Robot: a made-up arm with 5 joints.
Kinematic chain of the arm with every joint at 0, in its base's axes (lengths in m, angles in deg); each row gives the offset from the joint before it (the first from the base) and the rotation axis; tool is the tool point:
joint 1: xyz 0 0 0.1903 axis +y
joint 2: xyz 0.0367 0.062 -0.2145 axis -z
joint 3: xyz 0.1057 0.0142 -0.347 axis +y
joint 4: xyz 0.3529 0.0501 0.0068 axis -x
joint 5: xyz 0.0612 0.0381 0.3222 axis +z
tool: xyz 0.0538 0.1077 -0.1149
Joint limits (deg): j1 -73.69..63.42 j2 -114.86..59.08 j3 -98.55..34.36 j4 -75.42..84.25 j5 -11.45..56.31
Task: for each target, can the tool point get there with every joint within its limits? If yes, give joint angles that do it. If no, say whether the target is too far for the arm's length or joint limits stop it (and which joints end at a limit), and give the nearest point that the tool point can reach.
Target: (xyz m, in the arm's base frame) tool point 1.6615 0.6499 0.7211
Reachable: no: too far | nearest point 1.0231 0.3442 0.3989 | short by 0.778 m
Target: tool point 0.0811 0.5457 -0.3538
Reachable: yes | joints 37.92 -30.35 2.52 4.34 12.95
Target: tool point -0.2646 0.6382 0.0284
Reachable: yes | joints 40.74 -71.89 -23.69 37.97 -3.42
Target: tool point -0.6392 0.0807 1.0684
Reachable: no: joint limits stop it (at a limit: joint 1, joint 2) | nearest point -0.4137 0.3033 0.4657 | short by 0.681 m
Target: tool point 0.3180 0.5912 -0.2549
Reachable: yes | joints -5.46 -52.76 22.56 -22.05 37.92
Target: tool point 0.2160 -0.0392 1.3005
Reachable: no: joint limits stop it (at a limit: joint 1, joint 5) | nearest point 0.4111 0.0088 0.7048 | short by 0.629 m
